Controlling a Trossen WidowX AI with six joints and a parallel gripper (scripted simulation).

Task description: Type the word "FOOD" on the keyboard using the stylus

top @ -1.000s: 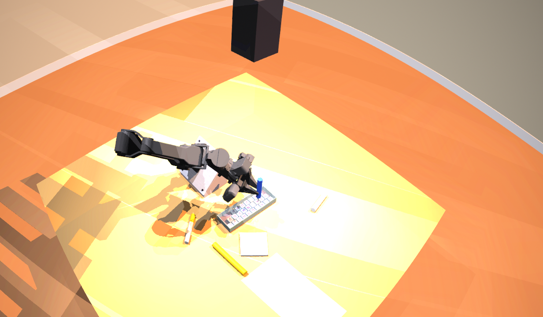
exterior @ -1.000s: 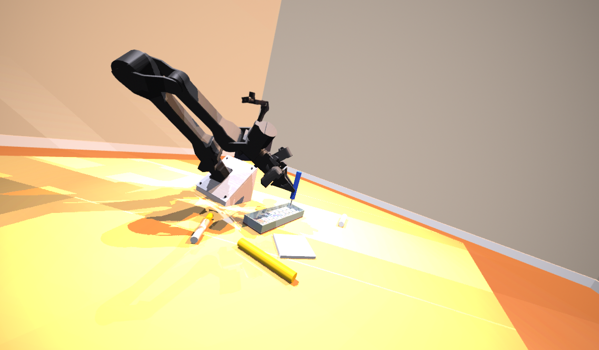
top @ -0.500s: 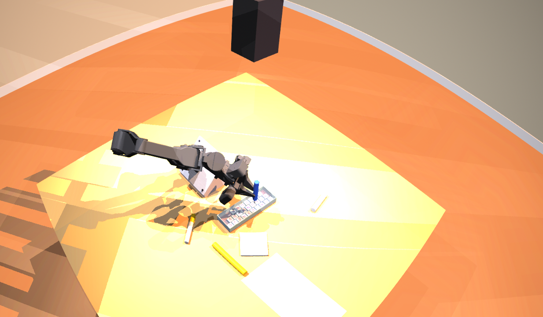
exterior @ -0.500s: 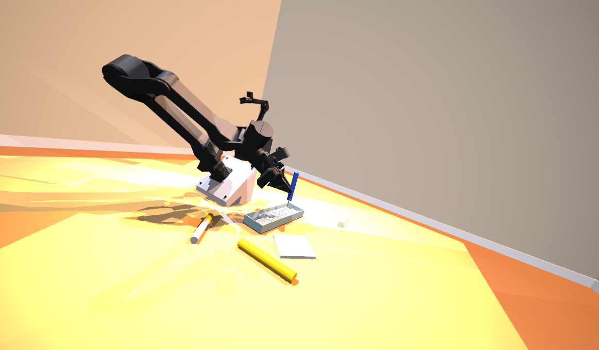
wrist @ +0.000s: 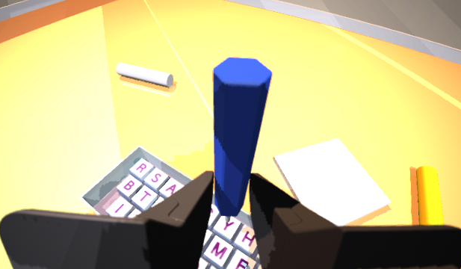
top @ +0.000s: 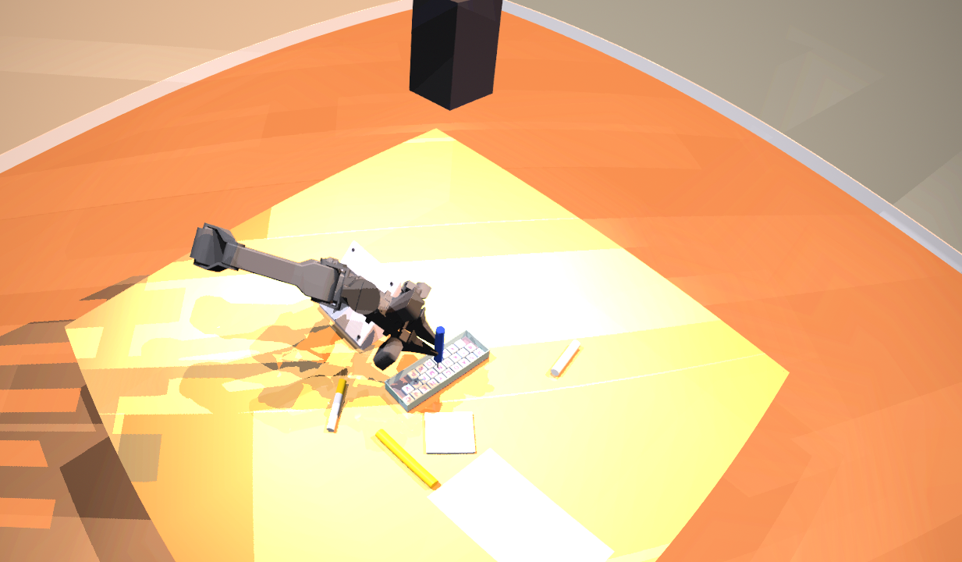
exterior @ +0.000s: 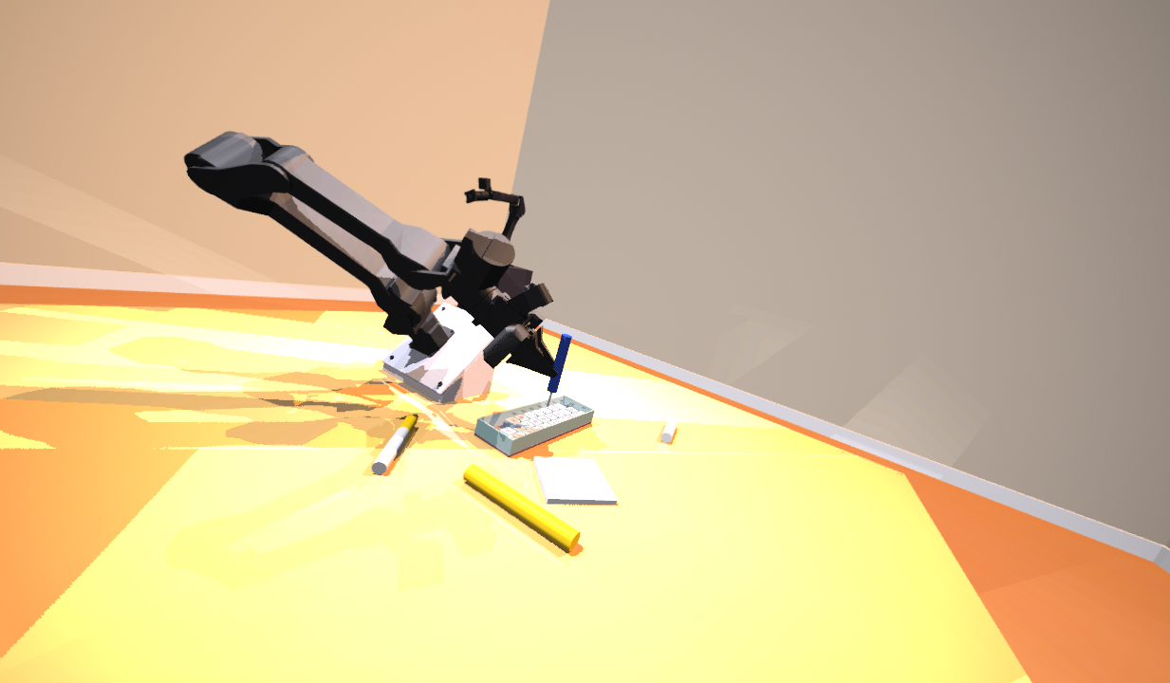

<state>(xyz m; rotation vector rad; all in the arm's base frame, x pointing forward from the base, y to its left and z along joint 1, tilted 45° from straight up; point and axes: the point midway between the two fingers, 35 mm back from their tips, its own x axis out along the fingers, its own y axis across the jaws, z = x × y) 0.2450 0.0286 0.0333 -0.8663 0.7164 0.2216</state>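
The white pad lies 100 mm ahead of my gripper tip, 70 mm to the right of it and 100 mm below it. From my gripper tip the other things lie so: blue stylus 20 mm below; white-and-yellow marker 100 mm behind, 190 mm to the right, 100 mm below; yellow cylinder 90 mm ahead, 170 mm to the right, 90 mm below.
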